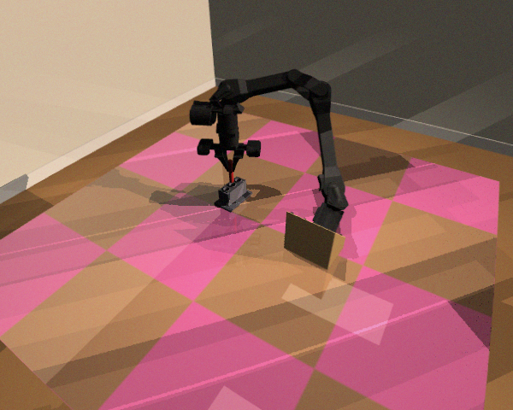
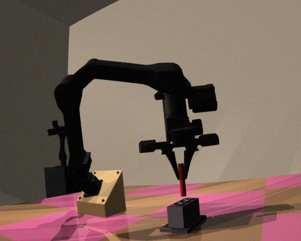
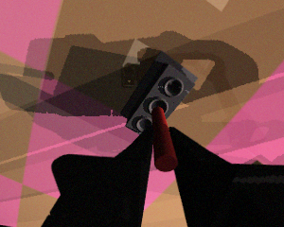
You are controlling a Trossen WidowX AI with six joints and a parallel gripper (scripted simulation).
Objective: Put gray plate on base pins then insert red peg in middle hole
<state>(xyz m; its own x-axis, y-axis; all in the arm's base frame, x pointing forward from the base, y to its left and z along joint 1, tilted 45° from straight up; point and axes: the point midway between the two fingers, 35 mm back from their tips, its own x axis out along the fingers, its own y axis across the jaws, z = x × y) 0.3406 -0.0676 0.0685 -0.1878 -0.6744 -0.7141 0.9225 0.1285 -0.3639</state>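
Right now the red peg is right at my gripper tip. From my gripper tip the other things lie so: gray plate: 7 cm below.
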